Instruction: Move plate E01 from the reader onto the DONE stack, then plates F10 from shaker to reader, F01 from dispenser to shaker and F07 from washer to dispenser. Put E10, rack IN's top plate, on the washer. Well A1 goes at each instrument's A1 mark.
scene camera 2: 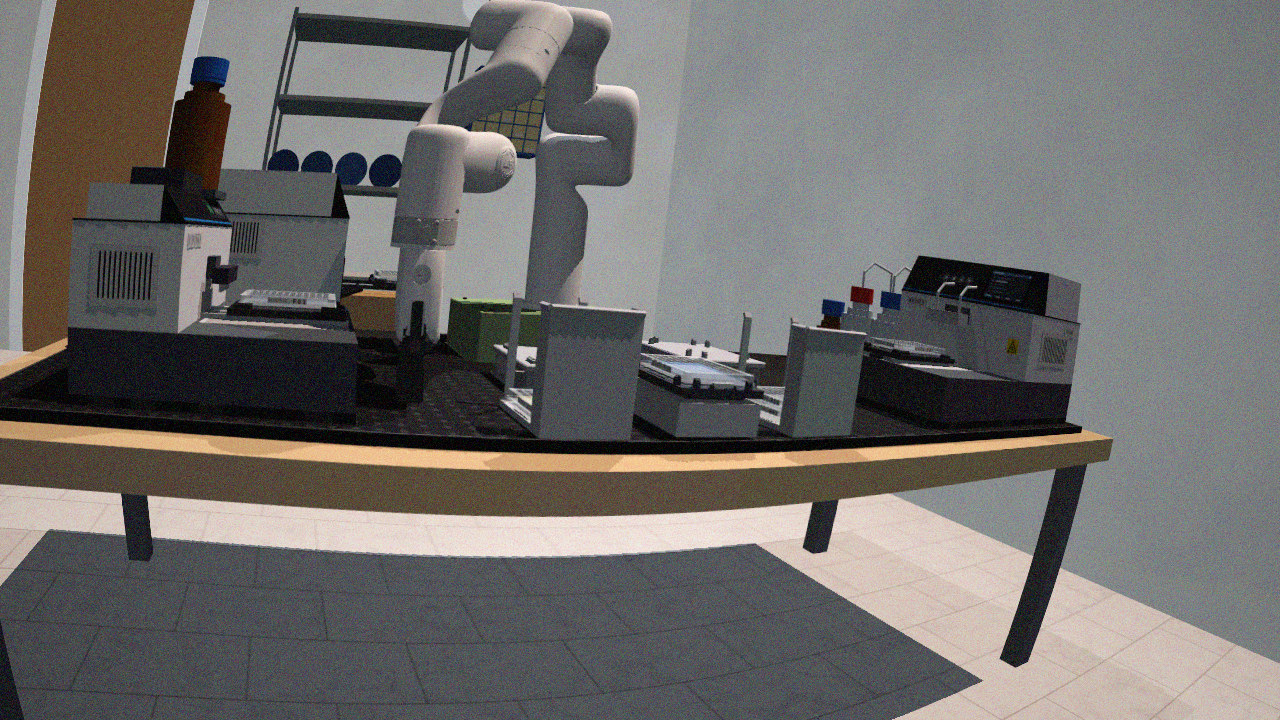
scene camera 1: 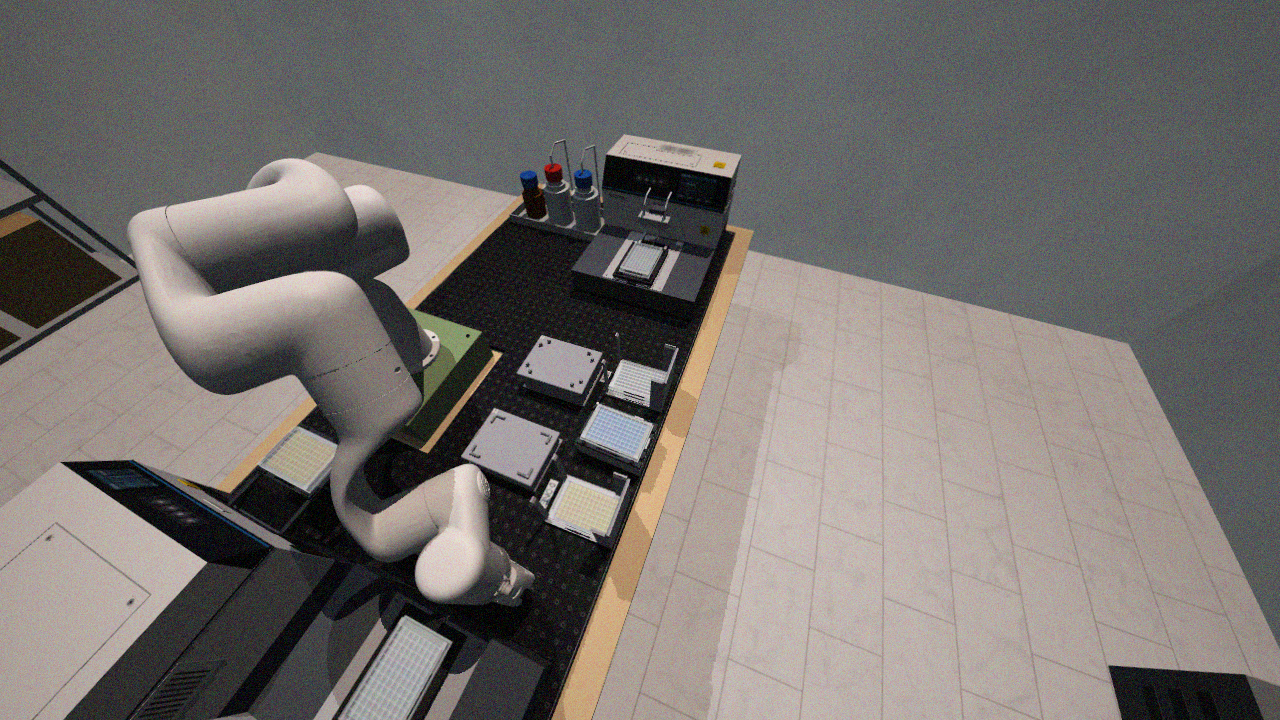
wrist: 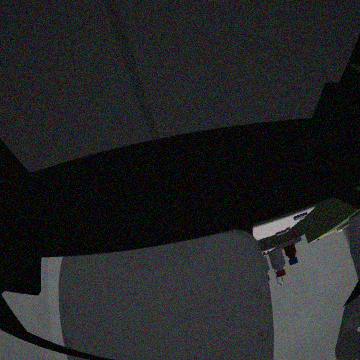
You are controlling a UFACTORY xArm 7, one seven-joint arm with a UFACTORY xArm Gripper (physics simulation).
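Pixels of known places: gripper, between the fingertips: (scene camera 2: 408, 400); arm's base, origin of its link: (scene camera 1: 413, 352).
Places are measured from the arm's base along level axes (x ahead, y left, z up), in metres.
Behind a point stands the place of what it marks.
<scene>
My gripper (scene camera 1: 517, 594) {x 0.424, y -0.339, z -0.076 m} (scene camera 2: 409, 392) {x 0.424, y -0.339, z -0.076 m} is shut and empty, low over the black mat between the near machine and the first grey rack (scene camera 2: 590, 371) {x 0.575, y -0.190, z -0.010 m}. A pale plate (scene camera 1: 402, 662) {x 0.356, y -0.474, z 0.025 m} (scene camera 2: 286, 300) {x 0.401, y -0.498, z 0.026 m} lies on the near machine. A yellow plate (scene camera 1: 299, 458) {x -0.003, y -0.288, z 0.043 m} lies on the reader-like machine's tray behind the arm. A yellow plate (scene camera 1: 586, 505) {x 0.502, y -0.181, z -0.061 m} sits in the first rack; a blue plate (scene camera 1: 617, 433) {x 0.518, y -0.039, z -0.014 m} (scene camera 2: 698, 368) {x 0.541, y -0.047, z -0.008 m} lies on the pinned shaker block; a white plate or base (scene camera 1: 637, 380) {x 0.511, y 0.116, z -0.047 m} shows in the second rack (scene camera 2: 823, 380) {x 0.585, y 0.101, z -0.009 m}. A pale plate (scene camera 1: 642, 259) {x 0.417, y 0.454, z 0.025 m} lies on the washer (scene camera 1: 671, 198) {x 0.452, y 0.608, z 0.125 m} (scene camera 2: 984, 308) {x 0.477, y 0.602, z 0.110 m}. Labels are unreadable; the wrist view is mostly dark.
Two low grey blocks (scene camera 1: 512, 445) {x 0.316, y -0.122, z -0.036 m} (scene camera 1: 561, 365) {x 0.336, y 0.082, z -0.017 m} stand between the racks and the arm's green base (scene camera 1: 456, 344) {x 0.084, y 0.051, z 0.002 m} (scene camera 2: 487, 331) {x 0.106, y -0.147, z -0.033 m}. Capped bottles (scene camera 1: 556, 201) {x 0.061, y 0.654, z 0.019 m} stand beside the washer. The near machine's dark housing (scene camera 2: 205, 371) {x 0.530, y -0.587, z -0.034 m} rises left of the gripper in scene camera 2.
</scene>
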